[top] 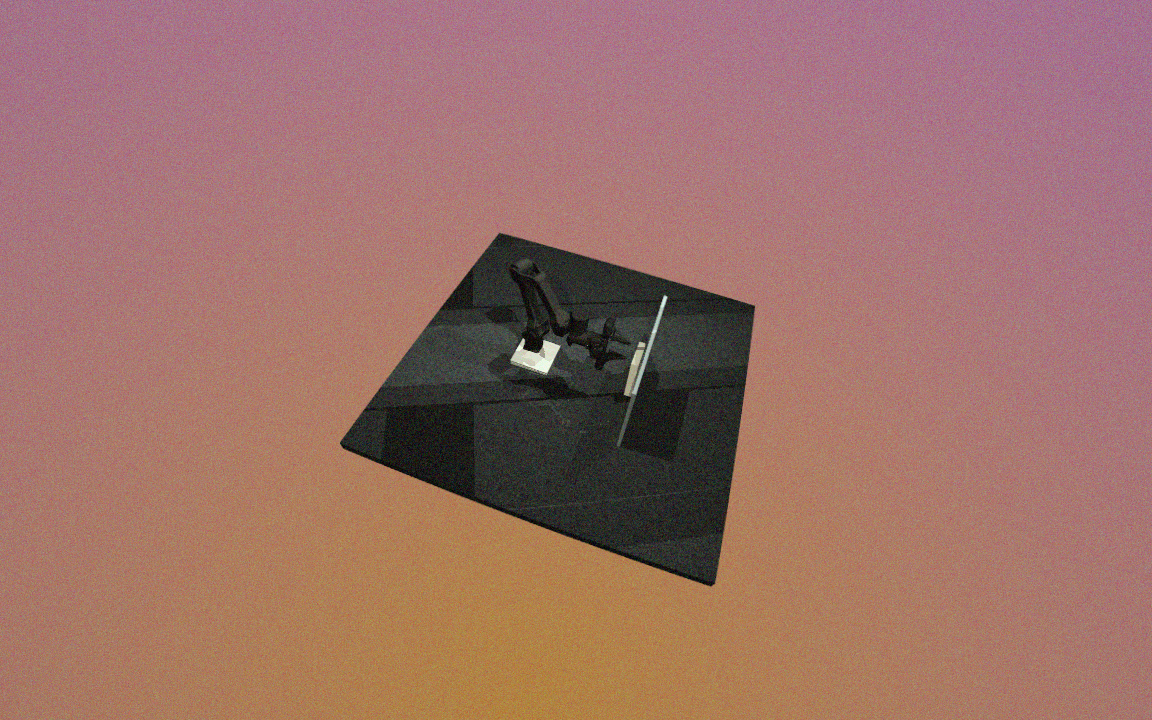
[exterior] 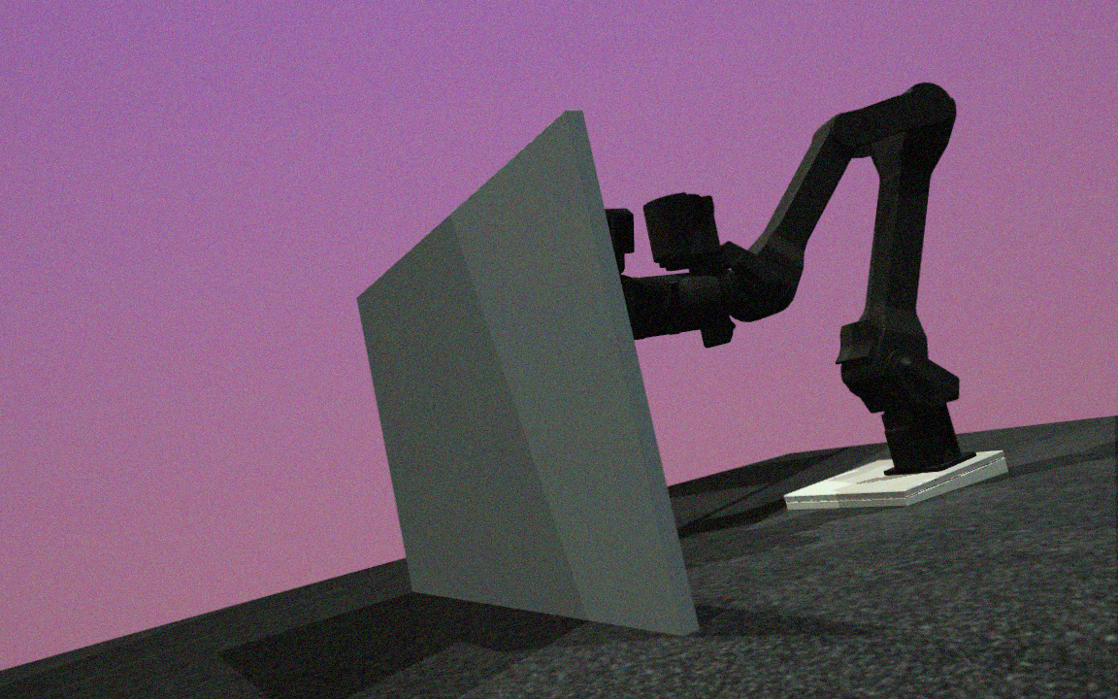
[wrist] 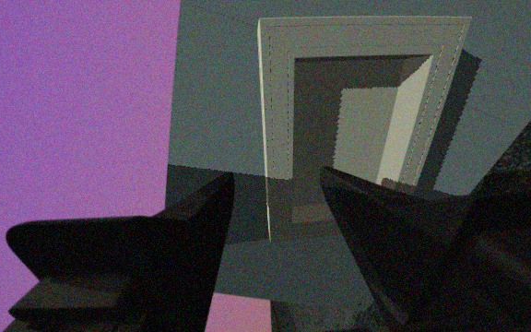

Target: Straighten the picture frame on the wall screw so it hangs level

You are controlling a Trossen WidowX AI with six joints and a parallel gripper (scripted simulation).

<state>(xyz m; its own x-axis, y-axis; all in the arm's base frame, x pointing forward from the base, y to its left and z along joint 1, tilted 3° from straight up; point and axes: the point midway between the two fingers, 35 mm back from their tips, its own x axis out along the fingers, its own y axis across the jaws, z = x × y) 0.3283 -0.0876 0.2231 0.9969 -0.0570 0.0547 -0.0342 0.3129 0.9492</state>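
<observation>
Right now the picture frame is 50 mm below my gripper tip, 50 mm ahead of it and 20 mm to the right of it. Also, from my gripper tip: wall panel (70 mm below, 60 mm ahead, 10 mm to the right).
</observation>
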